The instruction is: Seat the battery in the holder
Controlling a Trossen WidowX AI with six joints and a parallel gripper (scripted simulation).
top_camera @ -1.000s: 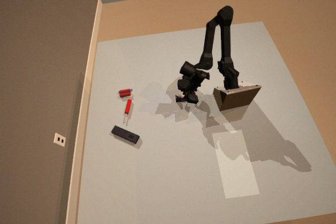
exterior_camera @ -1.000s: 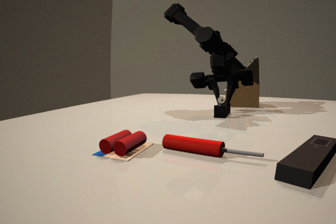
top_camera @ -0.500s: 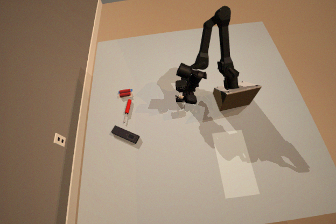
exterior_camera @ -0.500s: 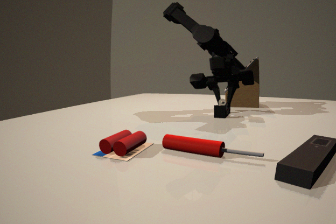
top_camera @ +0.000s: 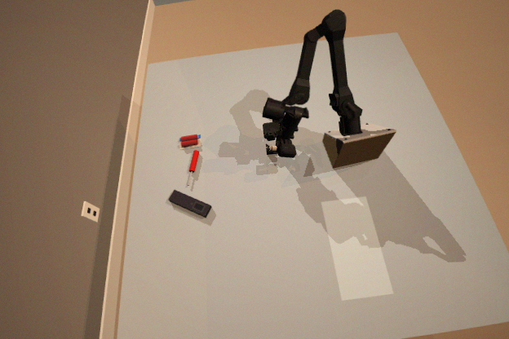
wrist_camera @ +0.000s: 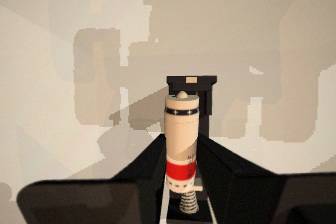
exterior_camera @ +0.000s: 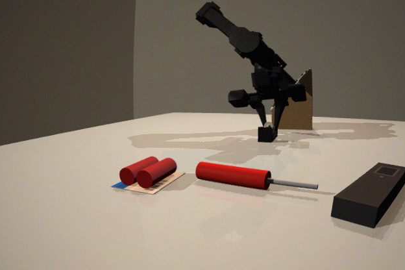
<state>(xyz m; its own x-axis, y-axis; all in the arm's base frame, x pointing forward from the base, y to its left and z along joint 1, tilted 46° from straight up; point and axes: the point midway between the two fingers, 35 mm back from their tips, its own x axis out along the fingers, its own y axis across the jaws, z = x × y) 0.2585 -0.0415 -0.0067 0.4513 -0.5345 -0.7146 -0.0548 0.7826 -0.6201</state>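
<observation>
Now: the battery 10 mm above my gripper tip. The rest, counted from my gripper tip: red-handled tool 340 mm ahead, 50 mm to the left, 10 mm below; card 360 mm ahead, 80 mm to the right, 10 mm below.
</observation>
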